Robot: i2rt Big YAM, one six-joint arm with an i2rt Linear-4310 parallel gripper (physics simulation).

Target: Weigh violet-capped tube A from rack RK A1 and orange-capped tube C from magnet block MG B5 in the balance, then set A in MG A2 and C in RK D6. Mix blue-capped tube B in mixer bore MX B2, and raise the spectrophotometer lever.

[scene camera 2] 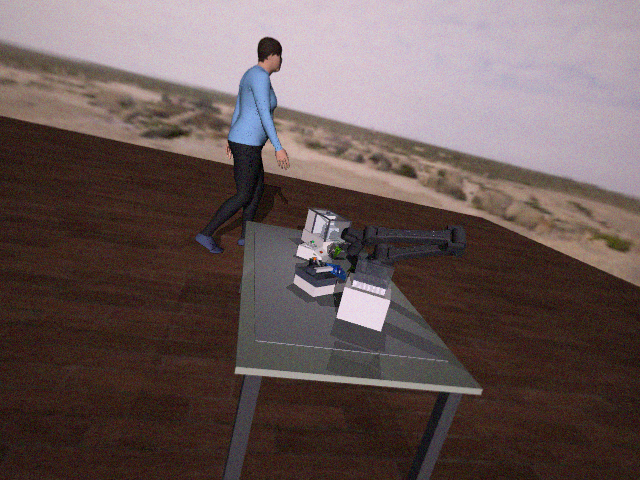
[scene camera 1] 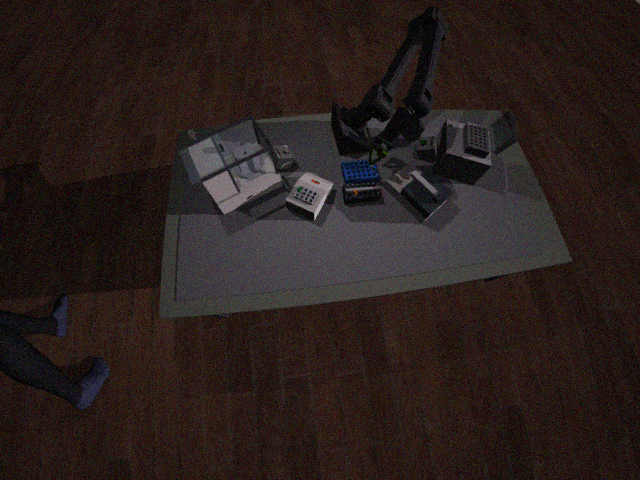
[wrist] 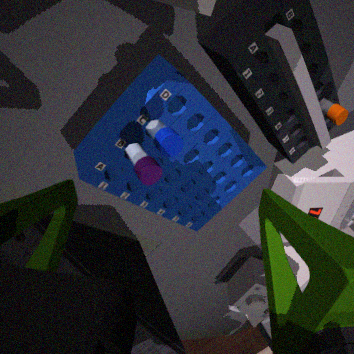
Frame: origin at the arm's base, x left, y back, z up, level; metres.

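Seen in the pictures: gripper, between the fingertips: (scene camera 2: 340, 264) (scene camera 1: 374, 160) (wrist: 165, 194); arm's base, origin of its link: (scene camera 1: 351, 122).
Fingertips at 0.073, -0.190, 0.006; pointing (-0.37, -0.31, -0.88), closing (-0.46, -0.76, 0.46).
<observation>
Pixels of each thing's top centre, then the offset from my fingertips to it, as dx, dy, dz. "*": a spot on its surface instead.
- blue rack, centre of its top: (wrist: 189, 171) (scene camera 1: 360, 169) (scene camera 2: 335, 268) -0.046, -0.012, -0.043
- violet-capped tube, centre of its top: (wrist: 148, 177) -0.001, +0.004, -0.018
- blue-capped tube, centre of its top: (wrist: 171, 150) +0.003, -0.015, -0.018
- orange-capped tube, centre of its top: (wrist: 341, 117) (scene camera 1: 355, 191) -0.073, -0.126, -0.017
- dark magnet block, centre of its top: (wrist: 311, 101) (scene camera 1: 362, 188) (scene camera 2: 318, 261) -0.047, -0.108, -0.025
- glass-walled balance, a spot on its surface: (scene camera 1: 221, 190) * -0.516, -0.167, +0.055
- white device, centre of its top: (wrist: 350, 213) (scene camera 1: 309, 188) (scene camera 2: 315, 246) -0.232, -0.124, -0.003
- dark-topped device, centre of its top: (scene camera 1: 423, 180) (scene camera 2: 324, 267) +0.163, -0.100, +0.029
- tall box, centre of its top: (scene camera 1: 462, 131) (scene camera 2: 372, 274) +0.323, +0.078, +0.097
My gripper (scene camera 1: 399, 150) (scene camera 2: 344, 259) (wrist: 165, 194) is open, with nothing between its green fingers. In the wrist view the fingers flank the near part of the blue rack (scene camera 1: 360, 171) (wrist: 215, 120). The violet-capped tube (wrist: 148, 171) and blue-capped tube (wrist: 170, 142) stand in the rack, side by side; their bores are hard to read. The orange-capped tube (scene camera 1: 355, 192) (wrist: 338, 114) is at the dark magnet block (scene camera 1: 366, 195) (wrist: 212, 57), in front of the rack in scene view 1. The glass-walled balance (scene camera 1: 221, 190) stands at the left. I cannot tell which device is the spectrophotometer.
A white device (scene camera 1: 322, 192) with a red display and a grid of bores stands between balance and rack. A dark-topped device (scene camera 1: 417, 200) with a pale bar stands right of the rack. A tall box (scene camera 1: 459, 164) with a grid block is farther right. A person (scene camera 2: 253, 108) is beyond the table.
</observation>
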